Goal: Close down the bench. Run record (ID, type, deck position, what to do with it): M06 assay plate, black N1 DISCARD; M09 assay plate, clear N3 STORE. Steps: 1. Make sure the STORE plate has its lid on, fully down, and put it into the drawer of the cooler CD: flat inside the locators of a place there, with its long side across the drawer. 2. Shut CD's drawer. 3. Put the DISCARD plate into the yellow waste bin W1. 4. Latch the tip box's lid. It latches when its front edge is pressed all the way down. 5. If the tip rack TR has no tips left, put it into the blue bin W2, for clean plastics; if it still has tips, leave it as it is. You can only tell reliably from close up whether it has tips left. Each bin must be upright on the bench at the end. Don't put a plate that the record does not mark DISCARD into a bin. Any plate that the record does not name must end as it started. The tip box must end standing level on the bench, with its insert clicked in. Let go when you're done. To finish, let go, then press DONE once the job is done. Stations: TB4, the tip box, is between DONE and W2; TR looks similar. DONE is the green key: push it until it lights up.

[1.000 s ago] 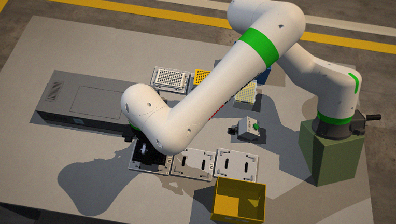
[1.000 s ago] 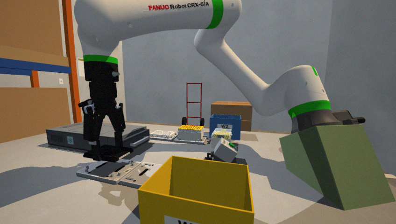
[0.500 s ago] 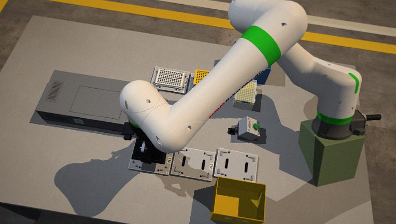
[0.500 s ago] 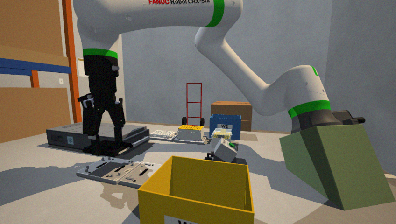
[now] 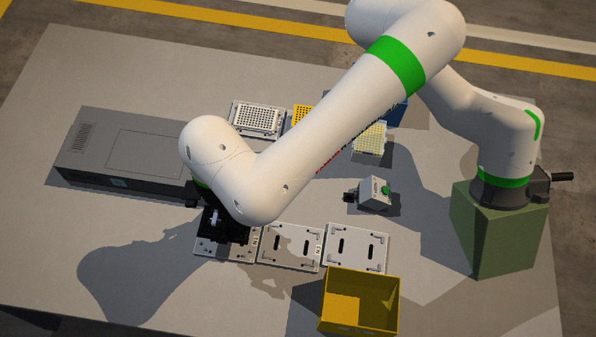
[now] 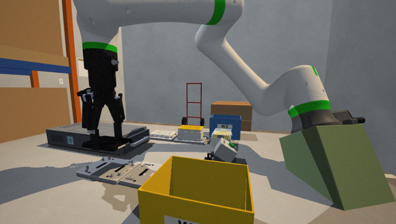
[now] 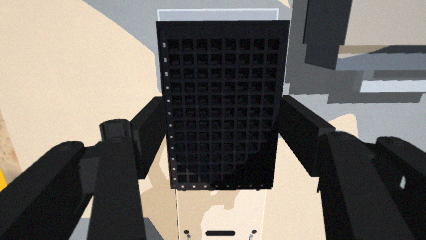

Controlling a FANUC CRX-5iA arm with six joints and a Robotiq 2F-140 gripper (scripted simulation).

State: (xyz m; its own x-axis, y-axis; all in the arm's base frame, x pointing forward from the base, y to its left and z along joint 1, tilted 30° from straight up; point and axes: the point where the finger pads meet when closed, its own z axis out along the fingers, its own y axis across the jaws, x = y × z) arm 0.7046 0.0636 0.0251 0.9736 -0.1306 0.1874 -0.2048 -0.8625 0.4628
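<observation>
Now: the yellow bin W1 320 mm behind my hand, 200 mm to the left of it and 80 mm below it. Also, from my hand: black assay plate 20 mm below; then cooler drawer 120 mm ahead, 220 mm to the right, 80 mm below; then cooler CD 170 mm ahead, 230 mm to the right, 80 mm below.
</observation>
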